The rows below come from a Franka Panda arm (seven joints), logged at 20 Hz.
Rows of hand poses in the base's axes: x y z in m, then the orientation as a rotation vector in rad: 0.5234 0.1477 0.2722 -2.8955 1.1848 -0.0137; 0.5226 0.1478 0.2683 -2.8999 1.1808 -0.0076; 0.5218 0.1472 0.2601 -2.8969 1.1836 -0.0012; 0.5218 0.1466 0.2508 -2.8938 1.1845 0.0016; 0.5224 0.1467 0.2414 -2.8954 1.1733 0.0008; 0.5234 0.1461 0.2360 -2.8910 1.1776 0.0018; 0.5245 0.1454 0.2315 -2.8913 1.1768 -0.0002; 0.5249 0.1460 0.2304 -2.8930 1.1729 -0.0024; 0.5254 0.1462 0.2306 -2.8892 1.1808 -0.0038; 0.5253 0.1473 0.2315 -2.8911 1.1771 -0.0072; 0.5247 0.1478 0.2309 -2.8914 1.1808 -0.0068; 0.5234 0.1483 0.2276 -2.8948 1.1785 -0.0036; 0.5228 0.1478 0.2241 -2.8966 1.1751 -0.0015; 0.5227 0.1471 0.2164 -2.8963 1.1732 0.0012; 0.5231 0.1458 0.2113 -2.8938 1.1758 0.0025; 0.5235 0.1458 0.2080 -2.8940 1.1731 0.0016; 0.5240 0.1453 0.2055 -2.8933 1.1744 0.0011; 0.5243 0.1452 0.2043 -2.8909 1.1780 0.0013; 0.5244 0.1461 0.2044 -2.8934 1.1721 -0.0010
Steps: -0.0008 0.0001 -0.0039 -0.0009 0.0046 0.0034; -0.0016 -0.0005 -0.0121 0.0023 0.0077 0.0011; -0.0016 -0.0011 -0.0214 0.0053 0.0084 -0.0002; -0.0010 -0.0010 -0.0308 0.0076 0.0069 0.0069; 0.0000 -0.0016 -0.0362 0.0101 0.0065 0.0033; 0.0011 -0.0023 -0.0407 0.0097 0.0053 0.0038; 0.0015 -0.0017 -0.0418 0.0090 0.0041 0.0065; 0.0020 -0.0015 -0.0416 0.0092 0.0031 0.0009; 0.0019 -0.0004 -0.0407 0.0080 0.0012 0.0036; 0.0013 0.0001 -0.0413 0.0066 0.0021 0.0014; 0.0000 0.0006 -0.0446 0.0052 0.0048 0.0036; -0.0006 0.0001 -0.0481 0.0054 0.0062 0.0061; -0.0007 -0.0006 -0.0558 0.0070 0.0074 0.0071; -0.0003 -0.0019 -0.0609 0.0085 0.0077 0.0050; 0.0001 -0.0019 -0.0642 0.0091 0.0068 0.0067; 0.0006 -0.0024 -0.0667 0.0091 0.0065 0.0057; 0.0009 -0.0025 -0.0679 0.0100 0.0063 0.0030; 0.0010 -0.0016 -0.0678 0.0093 0.0049 0.0071
